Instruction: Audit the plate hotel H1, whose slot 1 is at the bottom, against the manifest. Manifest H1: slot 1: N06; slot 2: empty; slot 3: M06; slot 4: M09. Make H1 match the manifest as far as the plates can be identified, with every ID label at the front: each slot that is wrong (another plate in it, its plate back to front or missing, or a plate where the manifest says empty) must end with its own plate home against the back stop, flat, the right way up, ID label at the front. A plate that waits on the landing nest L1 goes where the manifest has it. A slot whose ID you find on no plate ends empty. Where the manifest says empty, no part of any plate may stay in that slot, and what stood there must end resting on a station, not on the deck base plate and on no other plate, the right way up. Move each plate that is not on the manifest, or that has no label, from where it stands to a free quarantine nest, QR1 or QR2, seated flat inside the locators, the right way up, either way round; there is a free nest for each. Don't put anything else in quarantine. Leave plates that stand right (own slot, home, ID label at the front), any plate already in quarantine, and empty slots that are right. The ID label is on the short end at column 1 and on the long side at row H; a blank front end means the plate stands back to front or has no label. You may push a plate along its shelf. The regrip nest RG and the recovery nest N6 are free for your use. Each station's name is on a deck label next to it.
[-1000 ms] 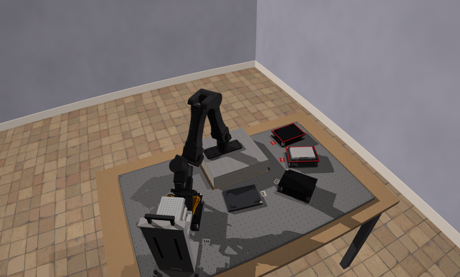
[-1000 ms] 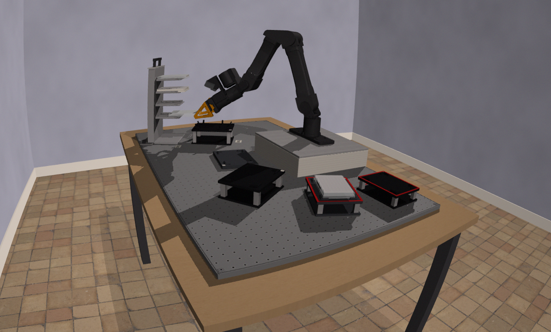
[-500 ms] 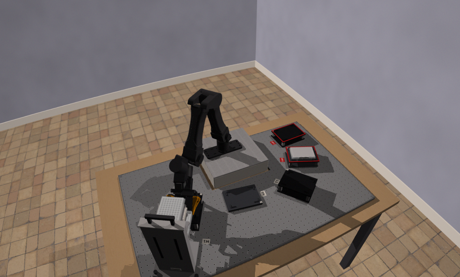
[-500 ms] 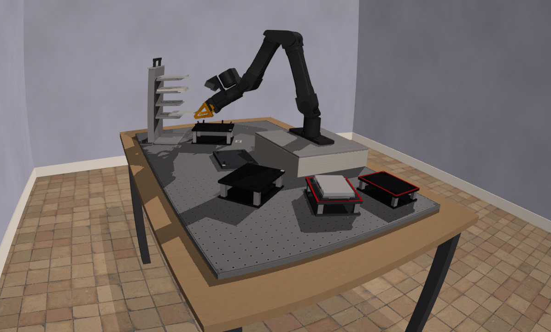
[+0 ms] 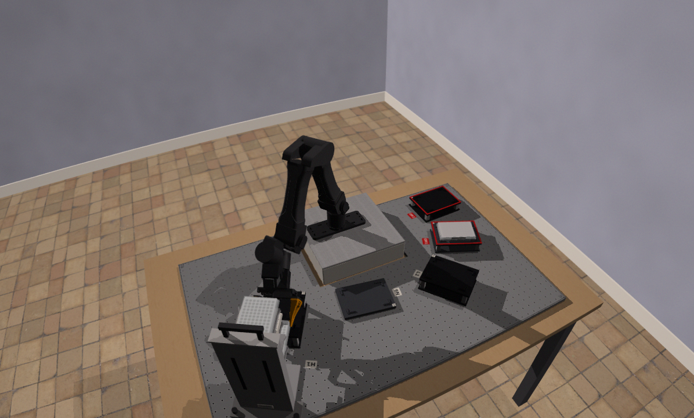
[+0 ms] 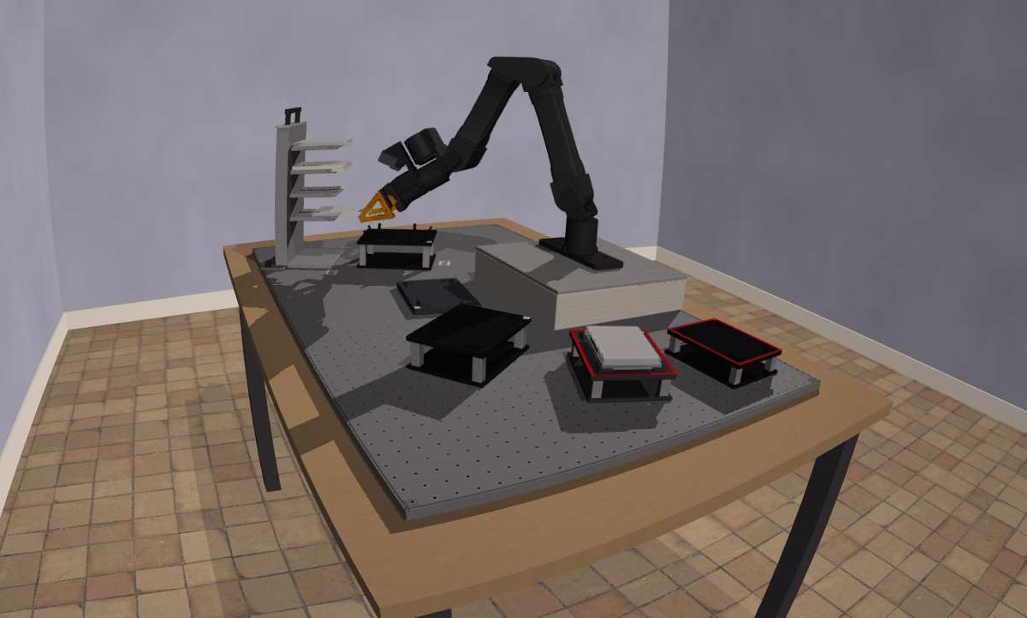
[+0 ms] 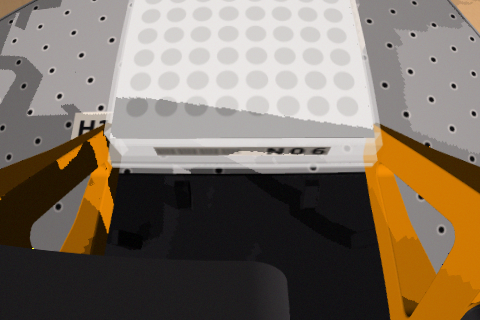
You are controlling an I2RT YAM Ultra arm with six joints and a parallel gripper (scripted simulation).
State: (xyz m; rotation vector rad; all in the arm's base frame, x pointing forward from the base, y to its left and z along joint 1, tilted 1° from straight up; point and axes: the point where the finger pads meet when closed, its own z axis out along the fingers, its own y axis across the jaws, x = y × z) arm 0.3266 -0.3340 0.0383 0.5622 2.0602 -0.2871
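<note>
The black regrip nest RG lies 60 mm behind my hand, 50 mm below it and 30 mm to the left of it. The rest, counted from my hand: flat recovery nest N6: 300 mm to the left, 100 mm below, 40 mm behind; then H1 deck label: 110 mm below, 100 mm ahead, 60 mm to the left; then plate hotel H1: 160 mm ahead, 100 mm to the right, 50 mm above.
</note>
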